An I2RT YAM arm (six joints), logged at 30 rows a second.
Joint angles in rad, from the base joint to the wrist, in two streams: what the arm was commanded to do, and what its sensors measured. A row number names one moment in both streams.
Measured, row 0: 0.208 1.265 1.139 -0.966 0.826 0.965
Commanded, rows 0 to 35: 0.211 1.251 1.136 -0.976 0.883 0.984; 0.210 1.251 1.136 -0.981 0.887 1.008; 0.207 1.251 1.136 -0.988 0.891 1.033; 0.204 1.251 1.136 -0.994 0.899 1.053; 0.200 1.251 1.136 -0.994 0.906 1.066; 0.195 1.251 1.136 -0.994 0.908 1.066; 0.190 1.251 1.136 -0.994 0.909 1.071; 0.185 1.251 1.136 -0.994 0.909 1.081; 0.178 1.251 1.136 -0.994 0.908 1.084; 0.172 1.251 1.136 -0.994 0.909 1.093; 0.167 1.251 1.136 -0.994 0.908 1.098; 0.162 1.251 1.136 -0.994 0.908 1.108; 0.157 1.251 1.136 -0.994 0.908 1.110; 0.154 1.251 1.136 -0.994 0.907 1.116; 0.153 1.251 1.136 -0.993 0.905 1.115; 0.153 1.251 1.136 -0.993 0.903 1.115; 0.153 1.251 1.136 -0.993 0.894 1.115; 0.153 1.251 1.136 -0.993 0.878 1.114; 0.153 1.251 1.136 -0.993 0.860 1.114; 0.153 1.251 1.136 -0.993 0.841 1.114; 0.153 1.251 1.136 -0.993 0.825 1.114; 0.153 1.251 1.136 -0.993 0.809 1.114; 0.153 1.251 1.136 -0.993 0.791 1.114; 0.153 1.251 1.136 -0.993 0.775 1.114; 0.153 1.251 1.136 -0.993 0.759 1.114; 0.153 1.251 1.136 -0.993 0.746 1.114; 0.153 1.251 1.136 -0.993 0.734 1.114; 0.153 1.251 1.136 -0.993 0.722 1.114; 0.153 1.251 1.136 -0.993 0.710 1.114; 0.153 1.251 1.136 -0.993 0.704 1.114; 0.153 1.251 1.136 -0.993 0.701 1.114; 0.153 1.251 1.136 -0.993 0.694 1.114; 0.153 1.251 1.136 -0.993 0.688 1.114; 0.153 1.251 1.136 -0.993 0.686 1.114; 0.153 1.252 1.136 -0.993 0.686 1.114; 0.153 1.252 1.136 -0.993 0.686 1.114
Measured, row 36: 0.155 1.265 1.139 -0.988 0.707 1.100
